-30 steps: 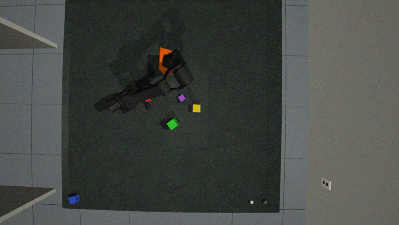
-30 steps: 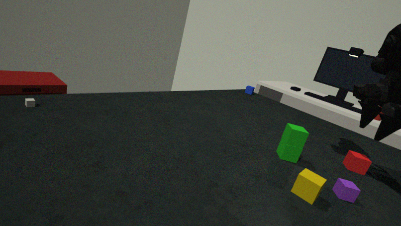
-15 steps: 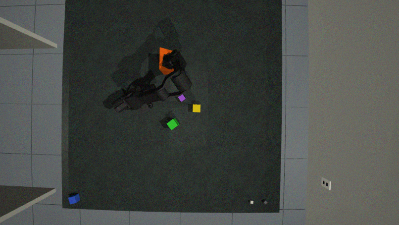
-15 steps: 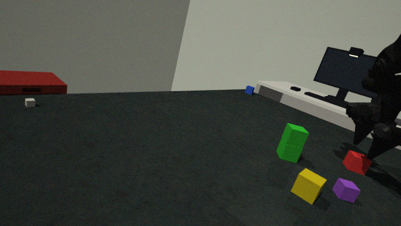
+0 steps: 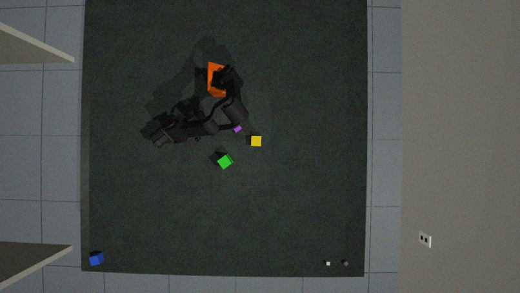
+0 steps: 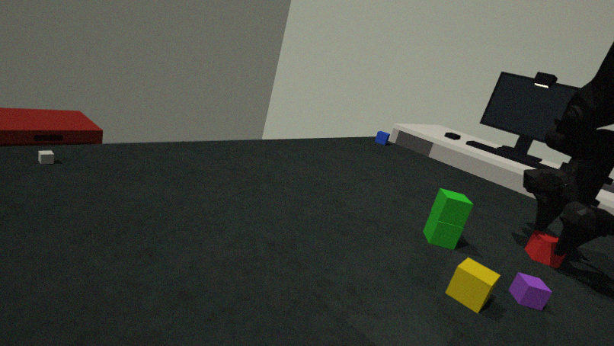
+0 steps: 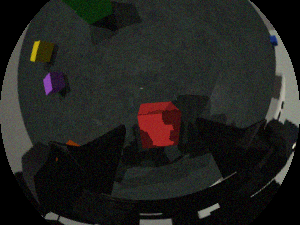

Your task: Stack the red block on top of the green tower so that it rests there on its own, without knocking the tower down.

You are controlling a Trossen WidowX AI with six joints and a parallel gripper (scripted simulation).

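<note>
The red block is 1 cm below my gripper tip. From my gripper tip the other things lie so: blue block (63 cm ahead, 36 cm to the right, 1 cm below); then yellow block (2 cm ahead, 29 cm to the left, 1 cm below); then purple block (3 cm behind, 20 cm to the left, 2 cm below).
</note>
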